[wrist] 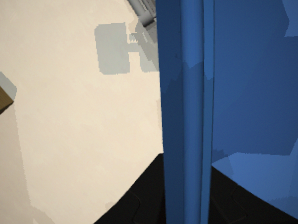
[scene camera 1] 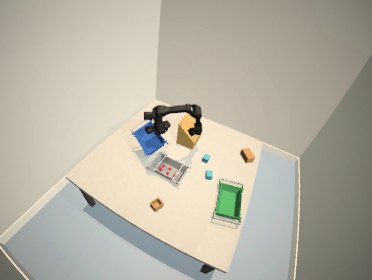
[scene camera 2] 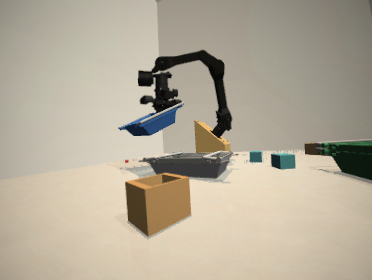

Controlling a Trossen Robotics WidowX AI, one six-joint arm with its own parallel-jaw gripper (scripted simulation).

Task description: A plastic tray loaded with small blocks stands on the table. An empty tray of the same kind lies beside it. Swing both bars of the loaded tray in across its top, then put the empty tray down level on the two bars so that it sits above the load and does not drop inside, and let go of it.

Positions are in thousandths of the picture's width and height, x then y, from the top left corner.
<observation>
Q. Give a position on a blue tray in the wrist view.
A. At 743, 342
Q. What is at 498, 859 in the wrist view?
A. My gripper.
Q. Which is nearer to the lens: the blue tray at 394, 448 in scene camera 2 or the small brown box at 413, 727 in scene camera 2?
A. The small brown box.
</observation>
